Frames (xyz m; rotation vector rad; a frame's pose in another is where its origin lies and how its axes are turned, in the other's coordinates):
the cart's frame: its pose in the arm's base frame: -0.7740 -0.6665 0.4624 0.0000 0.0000 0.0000
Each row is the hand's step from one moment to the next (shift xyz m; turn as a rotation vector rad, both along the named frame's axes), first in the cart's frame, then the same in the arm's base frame.
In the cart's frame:
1: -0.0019 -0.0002 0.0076 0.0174 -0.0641 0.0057
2: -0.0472 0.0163 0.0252 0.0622 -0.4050 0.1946
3: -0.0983 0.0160 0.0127 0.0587 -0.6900 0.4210
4: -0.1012 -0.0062 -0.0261 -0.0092 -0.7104 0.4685
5: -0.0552 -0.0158 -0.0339 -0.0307 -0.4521 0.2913
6: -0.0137 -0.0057 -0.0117 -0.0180 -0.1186 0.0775
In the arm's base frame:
1: -0.0019 -0.0002 0.0076 0.0174 -0.0641 0.0057
2: -0.0472 0.0163 0.0252 0.0622 -0.4050 0.1946
3: -0.0983 0.0160 0.0127 0.0587 -0.6900 0.4210
4: -0.1012 -0.0062 -0.0261 -0.0092 -0.7104 0.4685
5: -0.0552 -0.0158 -0.0339 -0.0307 -0.4521 0.2913
6: -0.0137 -0.0057 -0.0117 -0.0180 -0.1186 0.0775

